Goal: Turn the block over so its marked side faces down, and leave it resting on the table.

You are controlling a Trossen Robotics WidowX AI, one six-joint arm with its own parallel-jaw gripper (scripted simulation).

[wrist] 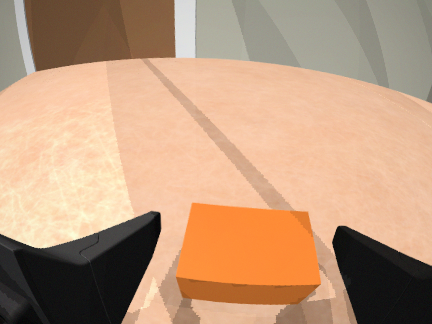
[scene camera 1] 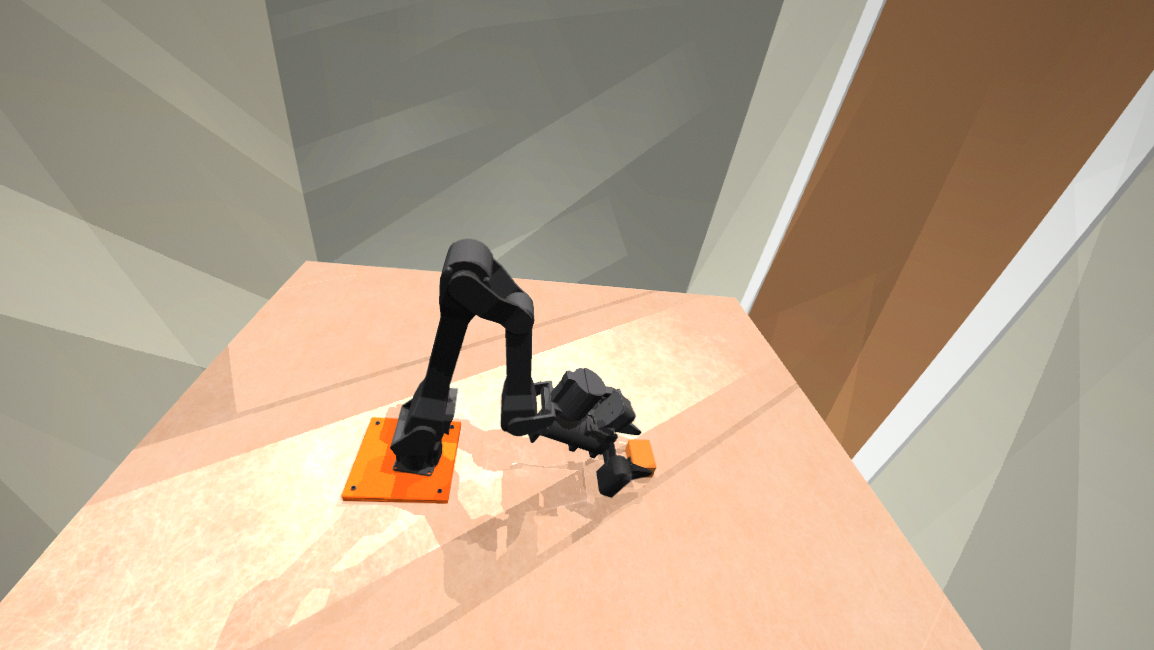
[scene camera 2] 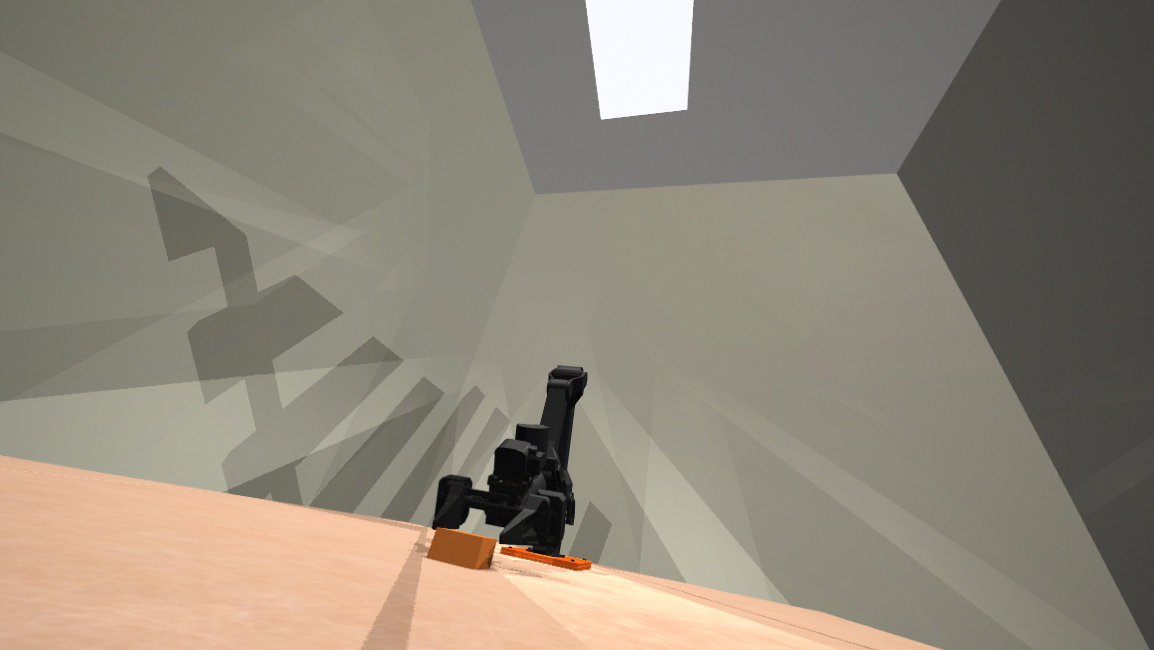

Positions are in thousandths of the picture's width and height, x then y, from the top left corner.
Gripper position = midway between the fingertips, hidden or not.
My gripper (scene camera 2: 403, 819) is open and holds nothing. I also see an orange block (scene camera 2: 397, 844).
The orange block also shows in the wrist view (wrist: 534, 785) and in scene camera 1 (scene camera 1: 555, 695). My gripper also shows in the wrist view (wrist: 582, 711) and in scene camera 1 (scene camera 1: 559, 696).
